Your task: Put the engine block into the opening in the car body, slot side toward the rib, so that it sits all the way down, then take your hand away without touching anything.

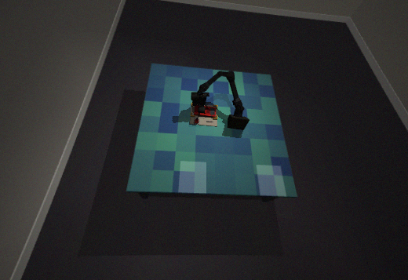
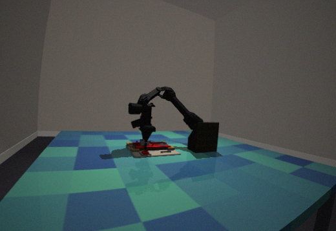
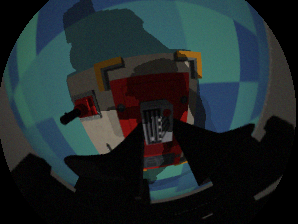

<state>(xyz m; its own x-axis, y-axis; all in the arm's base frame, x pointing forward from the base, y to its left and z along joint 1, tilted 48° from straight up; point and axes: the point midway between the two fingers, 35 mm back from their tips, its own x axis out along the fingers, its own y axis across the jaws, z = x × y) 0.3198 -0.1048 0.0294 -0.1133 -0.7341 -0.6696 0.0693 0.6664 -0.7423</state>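
Right now my gripper tip is 10 mm above the dark grey engine block.
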